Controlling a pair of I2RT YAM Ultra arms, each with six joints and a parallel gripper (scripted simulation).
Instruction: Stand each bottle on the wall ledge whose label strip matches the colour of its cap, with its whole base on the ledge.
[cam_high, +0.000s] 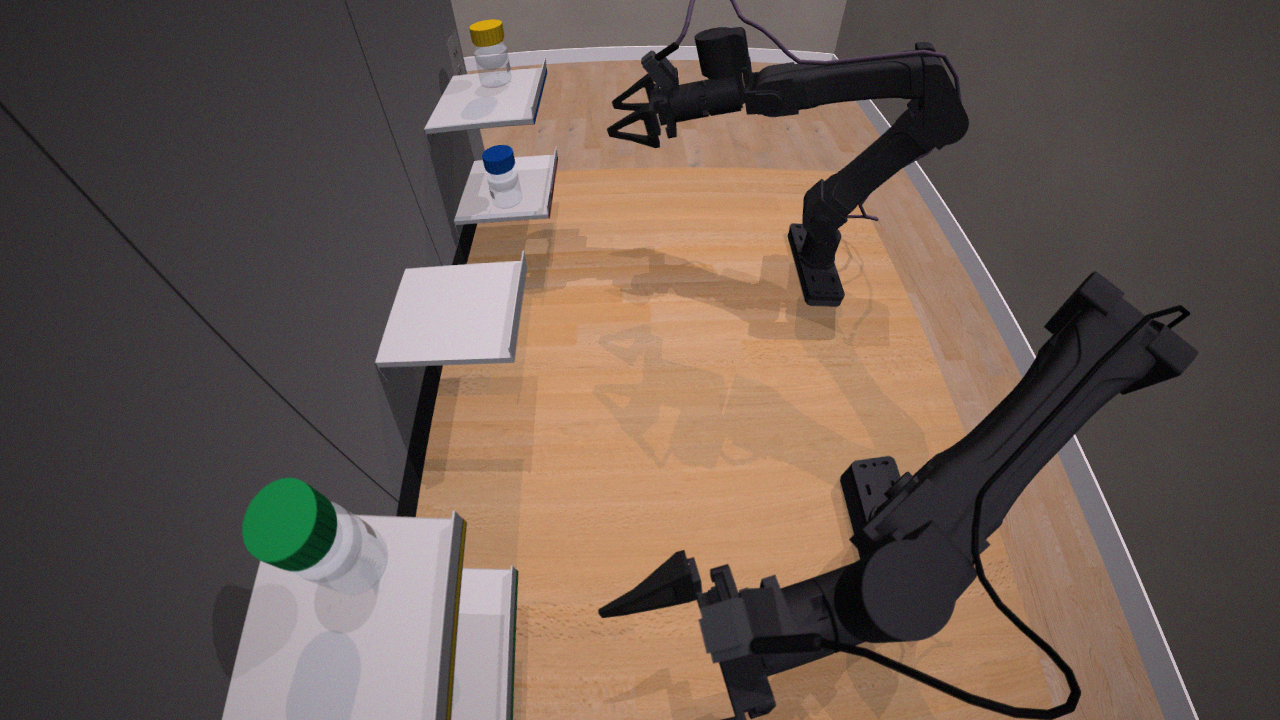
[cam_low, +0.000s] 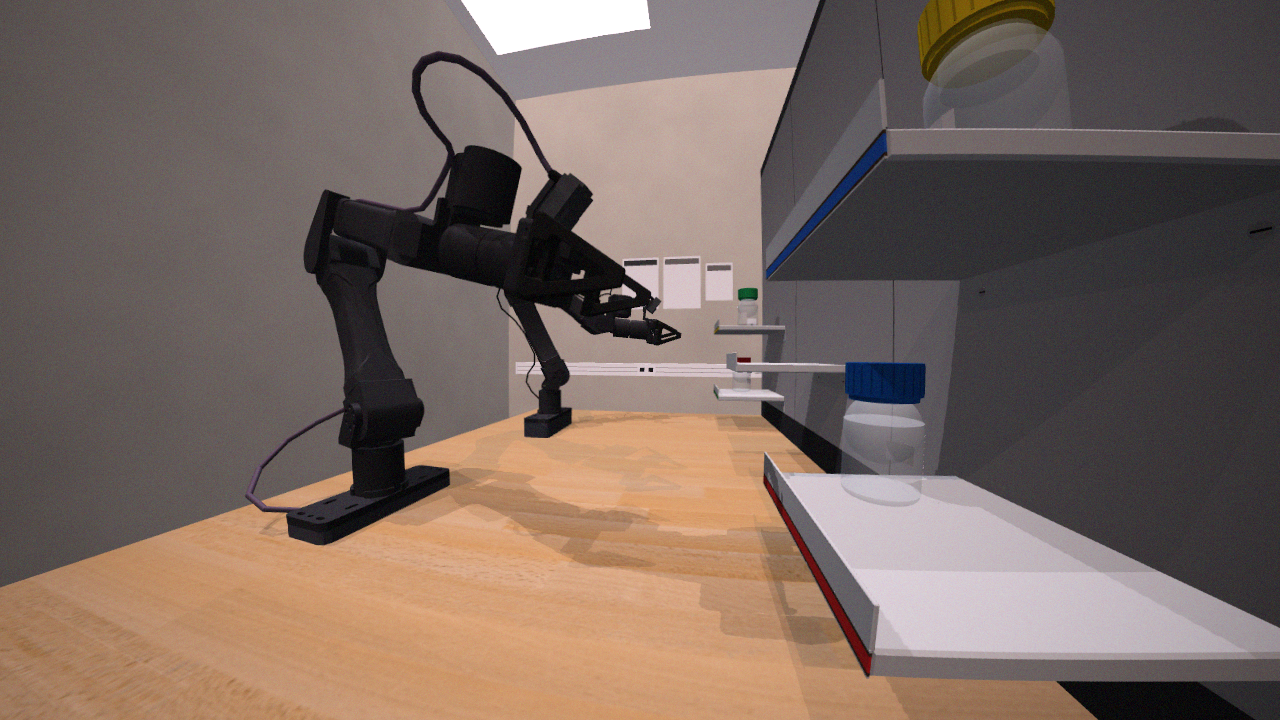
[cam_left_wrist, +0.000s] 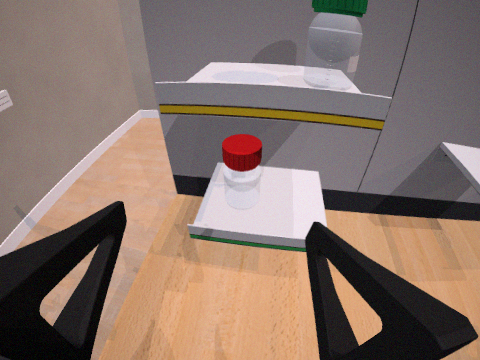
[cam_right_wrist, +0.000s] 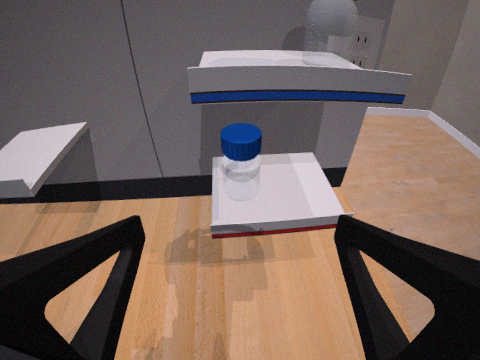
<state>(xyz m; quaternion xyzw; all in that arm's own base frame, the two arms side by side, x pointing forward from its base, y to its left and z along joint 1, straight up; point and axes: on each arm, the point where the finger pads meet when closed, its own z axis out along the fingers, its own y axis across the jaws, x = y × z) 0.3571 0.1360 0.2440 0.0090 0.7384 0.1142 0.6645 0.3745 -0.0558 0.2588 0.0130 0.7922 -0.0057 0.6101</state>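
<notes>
Now: right hand 210 mm short of the blue-capped bottle, 10 mm to the left of it and 120 mm above it. From my right hand the other things lie so: yellow-capped bottle 210 mm ahead, 110 mm to the right, 70 mm above; then green-capped bottle 180 mm ahead, 680 mm to the left, 70 mm above; then grey wall 300 mm ahead, 350 mm to the left, 170 mm above.
The red-capped bottle is 200 mm ahead of my left hand, 30 mm to the left of it and 130 mm below it. Round my left hand: green-capped bottle (210 mm ahead, 70 mm to the right, 60 mm above); then grey wall (330 mm ahead, 390 mm to the right, 170 mm above); then blue-capped bottle (240 mm ahead, 750 mm to the right, 130 mm below).
</notes>
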